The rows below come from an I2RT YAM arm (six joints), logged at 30 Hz.
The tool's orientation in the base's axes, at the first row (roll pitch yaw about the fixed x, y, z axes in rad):
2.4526 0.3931 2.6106
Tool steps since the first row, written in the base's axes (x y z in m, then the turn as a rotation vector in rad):
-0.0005 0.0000 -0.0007 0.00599 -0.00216 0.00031
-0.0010 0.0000 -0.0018 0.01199 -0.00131 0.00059
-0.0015 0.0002 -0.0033 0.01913 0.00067 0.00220
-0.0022 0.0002 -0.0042 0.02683 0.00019 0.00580
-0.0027 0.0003 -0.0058 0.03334 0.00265 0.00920
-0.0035 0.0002 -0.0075 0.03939 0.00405 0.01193
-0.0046 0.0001 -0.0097 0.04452 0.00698 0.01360
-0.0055 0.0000 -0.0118 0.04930 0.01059 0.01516
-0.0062 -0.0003 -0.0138 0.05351 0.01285 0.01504
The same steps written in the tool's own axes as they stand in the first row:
0.0007 -0.0005 0.0002 -0.00590 -0.00044 0.00237
0.0015 -0.0012 0.0007 -0.01039 0.00148 0.00597
0.0026 -0.0021 0.0016 -0.01577 0.00528 0.00973
0.0035 -0.0027 0.0018 -0.02350 0.00841 0.01142
0.0045 -0.0037 0.0027 -0.02884 0.01352 0.01373
0.0058 -0.0049 0.0034 -0.03405 0.01733 0.01583
0.0074 -0.0064 0.0043 -0.03741 0.02155 0.01877
0.0089 -0.0079 0.0052 -0.04012 0.02617 0.02185
0.0101 -0.0095 0.0061 -0.04237 0.02865 0.02527

